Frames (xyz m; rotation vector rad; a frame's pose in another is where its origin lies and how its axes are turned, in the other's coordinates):
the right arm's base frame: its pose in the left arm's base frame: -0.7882 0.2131 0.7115 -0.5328 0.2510 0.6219
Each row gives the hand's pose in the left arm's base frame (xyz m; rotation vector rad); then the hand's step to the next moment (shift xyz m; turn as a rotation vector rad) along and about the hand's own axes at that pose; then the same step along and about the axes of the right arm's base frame.
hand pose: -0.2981 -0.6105 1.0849 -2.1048 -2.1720 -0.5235
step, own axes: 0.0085 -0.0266 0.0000 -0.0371 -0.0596 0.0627
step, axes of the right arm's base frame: -0.0161 0.0228 0.0004 -0.0134 0.0476 -0.0801
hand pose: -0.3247 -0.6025 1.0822 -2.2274 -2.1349 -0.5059
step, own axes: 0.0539 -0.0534 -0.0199 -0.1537 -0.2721 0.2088
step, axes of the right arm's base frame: -0.0267 0.0610 0.0415 -0.1047 0.1950 -0.3038
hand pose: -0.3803 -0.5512 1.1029 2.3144 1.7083 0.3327
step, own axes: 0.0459 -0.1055 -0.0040 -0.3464 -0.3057 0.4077
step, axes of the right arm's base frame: -0.0185 0.1131 0.0105 -0.1346 0.1617 -0.5791
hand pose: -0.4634 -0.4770 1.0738 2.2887 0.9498 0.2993
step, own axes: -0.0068 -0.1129 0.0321 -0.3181 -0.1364 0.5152
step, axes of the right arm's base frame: 0.0137 0.0991 -0.0618 -0.0763 -0.0288 -0.6153
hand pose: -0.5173 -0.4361 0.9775 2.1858 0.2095 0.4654
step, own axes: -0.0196 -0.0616 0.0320 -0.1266 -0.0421 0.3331
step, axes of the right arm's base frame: 0.0276 0.0365 -0.0557 -0.0159 -0.0875 -0.3476
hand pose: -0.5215 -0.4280 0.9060 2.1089 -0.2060 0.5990
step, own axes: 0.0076 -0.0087 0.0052 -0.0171 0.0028 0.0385
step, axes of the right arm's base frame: 0.0117 -0.0041 -0.0028 -0.0096 -0.0120 -0.0393
